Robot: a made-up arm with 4 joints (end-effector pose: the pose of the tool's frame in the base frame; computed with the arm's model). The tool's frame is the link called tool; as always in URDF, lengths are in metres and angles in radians. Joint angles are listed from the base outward.
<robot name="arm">
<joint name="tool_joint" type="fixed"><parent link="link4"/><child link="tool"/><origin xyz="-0.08 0.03 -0.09" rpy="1.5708 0 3.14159"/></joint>
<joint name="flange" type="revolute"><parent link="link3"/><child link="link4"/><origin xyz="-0.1 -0.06 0.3" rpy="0 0 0"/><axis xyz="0.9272 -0.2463 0.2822"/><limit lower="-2.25" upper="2.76" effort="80" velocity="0.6"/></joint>
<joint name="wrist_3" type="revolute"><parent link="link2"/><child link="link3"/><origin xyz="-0.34 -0.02 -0.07" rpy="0 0 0"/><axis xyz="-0.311 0.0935 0.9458"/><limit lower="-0.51" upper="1.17" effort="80" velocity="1.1"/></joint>
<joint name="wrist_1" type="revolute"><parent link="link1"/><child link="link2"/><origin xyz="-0.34 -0.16 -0.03" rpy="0 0 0"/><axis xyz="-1 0 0"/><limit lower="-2.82" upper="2.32" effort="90" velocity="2.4"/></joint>
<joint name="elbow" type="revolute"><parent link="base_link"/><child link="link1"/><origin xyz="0.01 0.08 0.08" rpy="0 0 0"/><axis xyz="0.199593 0.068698 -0.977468"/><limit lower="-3.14" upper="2.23" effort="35" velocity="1.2"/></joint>
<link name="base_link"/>
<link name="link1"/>
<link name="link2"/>
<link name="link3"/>
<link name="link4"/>
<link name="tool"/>
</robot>
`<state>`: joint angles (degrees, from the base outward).
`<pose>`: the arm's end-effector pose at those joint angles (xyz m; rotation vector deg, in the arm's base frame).
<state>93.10 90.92 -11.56 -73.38</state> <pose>0.0210 0.9371 0.3790 -109.75 -76.85 65.71</pose>
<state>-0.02 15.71 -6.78 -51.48</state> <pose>-0.8784 -0.1206 0.2185 35.55 164.00 41.89</pose>
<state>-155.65 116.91 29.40 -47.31</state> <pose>0.6623 -0.3265 0.3615 -83.49 10.47 -49.28</pose>
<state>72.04 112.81 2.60 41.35</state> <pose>-0.2773 0.8837 0.1743 -88.45 -138.77 -51.81</pose>
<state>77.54 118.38 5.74 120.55</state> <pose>-0.1410 0.9512 0.1524 54.26 81.33 129.67</pose>
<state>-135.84 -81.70 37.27 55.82</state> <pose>0.8057 -0.2613 0.3559 -10.44 34.92 -32.63</pose>
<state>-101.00 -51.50 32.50 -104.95</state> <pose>0.5484 -0.6361 0.3322 118.84 -114.05 -8.12</pose>
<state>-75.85 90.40 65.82 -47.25</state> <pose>-0.2583 -0.5863 0.2339 -78.86 88.05 -129.65</pose>
